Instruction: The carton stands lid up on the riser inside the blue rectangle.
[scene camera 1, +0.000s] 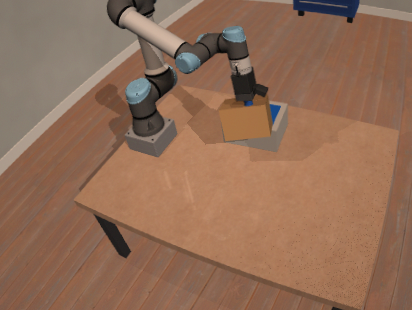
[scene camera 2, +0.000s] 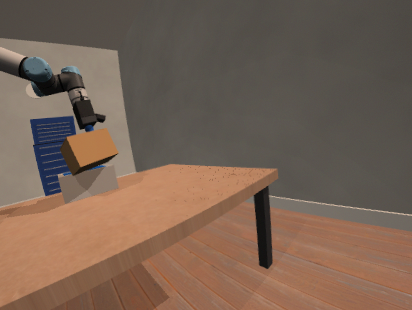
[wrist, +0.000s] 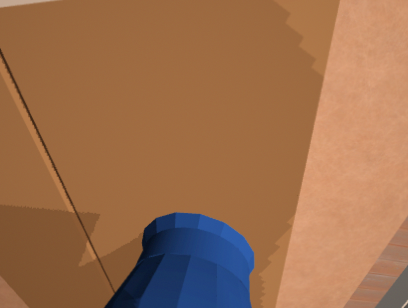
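Seen in the pictures: end effector, tool point: (scene camera 1: 249, 107) (scene camera 2: 92, 135) (wrist: 197, 225); arm's base, origin of the base link: (scene camera 1: 148, 126).
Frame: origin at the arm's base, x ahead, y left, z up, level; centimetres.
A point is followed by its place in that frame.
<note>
A brown carton (scene camera 1: 246, 122) {x 49.6, y -5.7, z 14.0 cm} (scene camera 2: 95, 150) {x 48.8, y -6.6, z 11.5 cm} (wrist: 190, 110) {x 54.2, y -0.7, z 20.0 cm} hangs tilted from my blue suction cup (scene camera 1: 248, 103) (scene camera 2: 89, 128) (wrist: 197, 250), which is on its upper face. In the second scene view the carton's lower corner is at the riser's top edge; contact there cannot be told. The grey riser (scene camera 1: 280, 134) {x 59.3, y 10.4, z -4.1 cm} (scene camera 2: 89, 186) {x 45.5, y 4.9, z -4.3 cm} stands on the table, partly hidden by the carton. Part of its blue top area (scene camera 1: 275, 111) {x 55.7, y 17.1, z 3.0 cm} shows beside the carton. A thin dark line crosses the carton in the wrist view. Which face is the lid cannot be told.
The riser stands toward the back of the wooden table (scene camera 1: 225, 200) {x 45.4, y -26.4, z -9.0 cm} (scene camera 2: 150, 220) {x 48.0, y -44.8, z -9.0 cm}. The arm's grey base block (scene camera 1: 159, 141) {x 8.3, y -6.4, z -2.4 cm} is at the table's left. A blue cabinet (scene camera 1: 326, 7) (scene camera 2: 47, 162) stands on the floor beyond the table.
</note>
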